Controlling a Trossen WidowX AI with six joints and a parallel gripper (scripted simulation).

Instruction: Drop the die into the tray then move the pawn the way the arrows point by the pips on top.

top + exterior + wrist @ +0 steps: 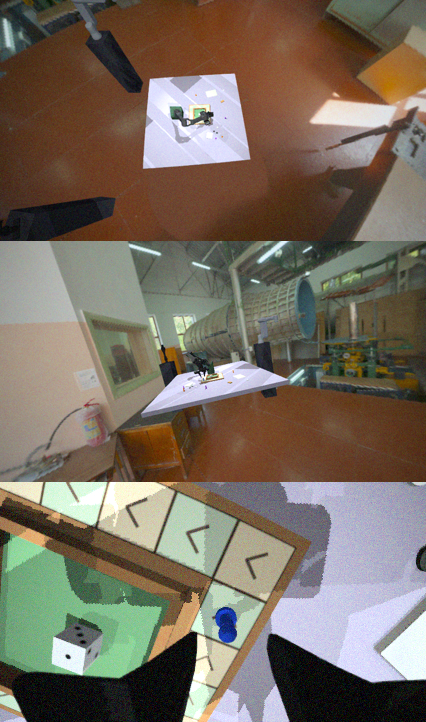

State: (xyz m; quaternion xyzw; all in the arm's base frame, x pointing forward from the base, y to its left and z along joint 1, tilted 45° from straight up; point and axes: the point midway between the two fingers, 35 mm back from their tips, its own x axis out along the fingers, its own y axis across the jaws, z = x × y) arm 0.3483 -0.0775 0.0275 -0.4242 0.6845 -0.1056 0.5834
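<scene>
The blue pawn is 3 cm below my gripper tip. From my gripper tip the other things lie so: white die (9 cm to the left, 8 cm behind, 3 cm below).
</scene>
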